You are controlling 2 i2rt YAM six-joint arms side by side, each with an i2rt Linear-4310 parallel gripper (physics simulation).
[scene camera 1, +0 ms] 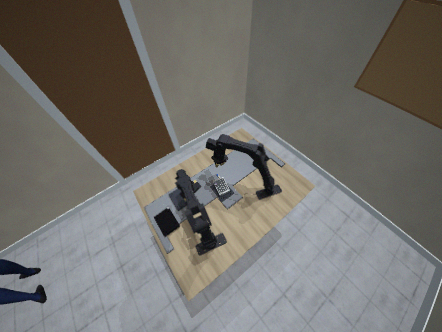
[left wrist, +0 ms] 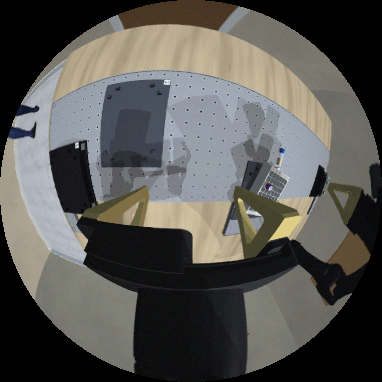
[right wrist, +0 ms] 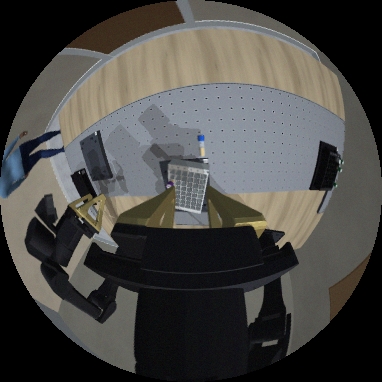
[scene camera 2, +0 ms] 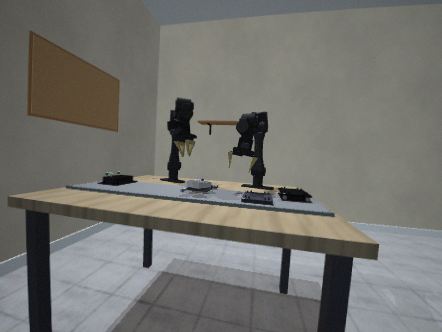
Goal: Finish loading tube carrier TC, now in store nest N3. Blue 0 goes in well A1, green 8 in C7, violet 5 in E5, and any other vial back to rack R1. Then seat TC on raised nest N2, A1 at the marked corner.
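Places are measured from the left arm's base along level axes (x ahead, y left, z up), in centimetres.
Pixels of known places: left gripper, fingertip midpoint: (left wrist: 190,190) (right wrist: 96,194) (scene camera 2: 238,170); right gripper, fingertip midpoint: (scene camera 1: 218,166) (left wrist: 328,186) (right wrist: 190,190) (scene camera 2: 186,156); left arm's base, link origin: (scene camera 1: 211,244) (scene camera 2: 257,187); right arm's base, link origin: (scene camera 1: 268,192) (right wrist: 264,234) (scene camera 2: 173,181).
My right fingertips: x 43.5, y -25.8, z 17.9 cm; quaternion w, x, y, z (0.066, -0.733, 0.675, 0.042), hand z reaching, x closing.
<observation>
For each thing: its top centre in the pictures, then the offset to it from my right fingertips.
- white gridded carrier TC, top centre: (right wrist: 185,192) (left wrist: 271,195) (scene camera 2: 198,179) (scene camera 1: 221,185) dx -8.9, dy +2.3, dz -12.0 cm
- violet-capped vial, top centre: (right wrist: 169,185) (left wrist: 270,187) (scene camera 2: 202,178) dx -6.9, dy +5.7, dz -10.7 cm
- blue-capped vial, top centre: (right wrist: 201,146) (left wrist: 282,157) (scene camera 2: 183,188) dx +1.2, dy +0.2, dz -15.4 cm
- black rack, top centre: (right wrist: 331,172) (left wrist: 322,184) (scene camera 2: 118,176) dx +5.4, dy -40.7, dz -12.9 cm
- dark grey plate, top centre: (left wrist: 127,120) (right wrist: 90,159) (scene camera 2: 257,193) (scene camera 1: 179,197) dx -3.7, dy +35.0, dz -14.1 cm
- black unit, top centre: (left wrist: 63,184) (right wrist: 79,190) (scene camera 2: 293,189) (scene camera 1: 165,220) dx -17.4, dy +48.7, dz -12.6 cm
The white gridded carrier TC (scene camera 1: 221,186) (scene camera 2: 198,185) (left wrist: 276,183) (right wrist: 189,186) sits on its dark nest at mid-table. A violet-capped vial (scene camera 2: 202,179) (left wrist: 268,187) (right wrist: 170,184) stands at its edge; its well is unreadable. A blue-capped vial (scene camera 2: 183,189) (left wrist: 282,151) (right wrist: 201,138) is outside the carrier, just beyond its far edge, seemingly lying down. Green caps (scene camera 2: 119,173) (right wrist: 341,162) show on a black rack. My right gripper (scene camera 2: 186,154) (right wrist: 190,190) is slightly open and empty, above the carrier. My left gripper (scene camera 2: 242,167) (left wrist: 190,190) is wide open, empty and raised.
The black rack (scene camera 2: 118,180) (left wrist: 318,181) (right wrist: 325,167) stands at the mat's far end. A dark grey plate (scene camera 2: 257,198) (left wrist: 135,97) (right wrist: 95,155) with small posts and a black unit (scene camera 1: 166,221) (scene camera 2: 295,194) (left wrist: 71,180) stand at the opposite end; their labels are unreadable.
</observation>
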